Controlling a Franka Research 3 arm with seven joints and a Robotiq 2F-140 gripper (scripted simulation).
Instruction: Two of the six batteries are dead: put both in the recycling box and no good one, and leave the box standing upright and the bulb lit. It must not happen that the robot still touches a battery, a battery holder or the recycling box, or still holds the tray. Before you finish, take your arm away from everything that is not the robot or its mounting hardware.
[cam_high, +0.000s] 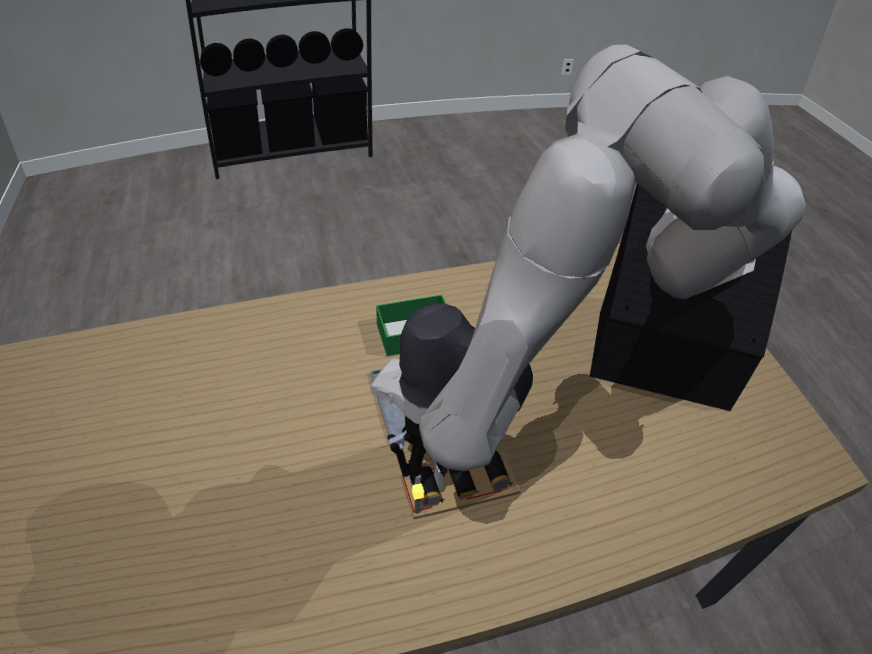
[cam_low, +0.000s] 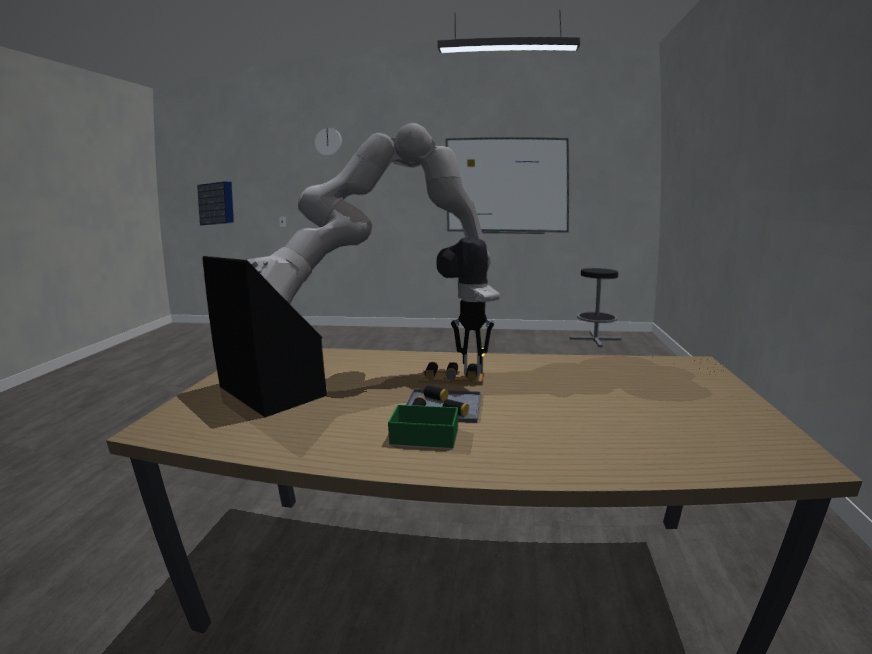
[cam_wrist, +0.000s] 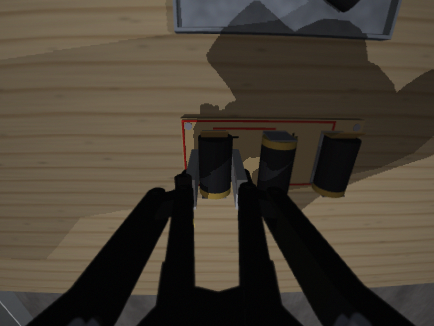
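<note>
The bulb is 10 mm ahead of my hand, 40 mm to the left of it and 30 mm above it. The rest, counted from my hand: grey tray 220 mm to the right, 50 mm below; then wooden holder board 60 mm behind, 20 mm to the right, 50 mm below; then thin post 10 mm ahead, 40 mm to the left, 10 mm below.
</note>
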